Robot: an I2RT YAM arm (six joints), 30 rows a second.
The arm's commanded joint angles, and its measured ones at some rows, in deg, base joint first. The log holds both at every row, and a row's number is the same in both.
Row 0, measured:
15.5, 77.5, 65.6, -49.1, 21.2, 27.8
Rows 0 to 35, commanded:
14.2, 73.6, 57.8, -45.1, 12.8, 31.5
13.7, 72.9, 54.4, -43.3, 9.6, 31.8
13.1, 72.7, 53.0, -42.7, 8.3, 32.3
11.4, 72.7, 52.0, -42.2, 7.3, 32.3
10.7, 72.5, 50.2, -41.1, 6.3, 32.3
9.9, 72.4, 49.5, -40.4, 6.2, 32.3
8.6, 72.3, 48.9, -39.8, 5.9, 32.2
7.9, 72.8, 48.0, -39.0, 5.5, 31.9
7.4, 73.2, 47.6, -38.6, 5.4, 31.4
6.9, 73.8, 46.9, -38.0, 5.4, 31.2
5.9, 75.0, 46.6, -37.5, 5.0, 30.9
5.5, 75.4, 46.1, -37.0, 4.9, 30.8
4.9, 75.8, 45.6, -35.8, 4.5, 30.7
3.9, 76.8, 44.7, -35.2, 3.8, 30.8
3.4, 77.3, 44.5, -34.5, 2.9, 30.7
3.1, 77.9, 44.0, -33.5, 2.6, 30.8
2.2, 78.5, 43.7, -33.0, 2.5, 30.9
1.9, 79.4, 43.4, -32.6, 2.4, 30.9
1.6, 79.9, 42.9, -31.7, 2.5, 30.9
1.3, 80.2, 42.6, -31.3, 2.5, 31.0
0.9, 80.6, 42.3, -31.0, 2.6, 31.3
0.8, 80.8, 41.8, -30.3, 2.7, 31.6
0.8, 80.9, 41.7, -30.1, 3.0, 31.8
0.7, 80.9, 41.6, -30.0, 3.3, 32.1
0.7, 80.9, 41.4, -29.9, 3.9, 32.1
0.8, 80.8, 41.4, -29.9, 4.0, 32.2
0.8, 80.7, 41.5, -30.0, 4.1, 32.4
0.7, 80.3, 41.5, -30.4, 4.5, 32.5
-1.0, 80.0, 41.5, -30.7, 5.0, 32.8
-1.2, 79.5, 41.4, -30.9, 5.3, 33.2
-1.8, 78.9, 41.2, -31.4, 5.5, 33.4
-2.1, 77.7, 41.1, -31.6, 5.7, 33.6
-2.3, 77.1, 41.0, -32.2, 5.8, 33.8
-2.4, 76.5, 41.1, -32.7, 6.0, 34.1
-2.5, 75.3, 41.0, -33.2, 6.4, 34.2
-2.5, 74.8, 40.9, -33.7, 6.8, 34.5
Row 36, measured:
-2.1, 78.5, 41.1, -32.6, 3.9, 33.0
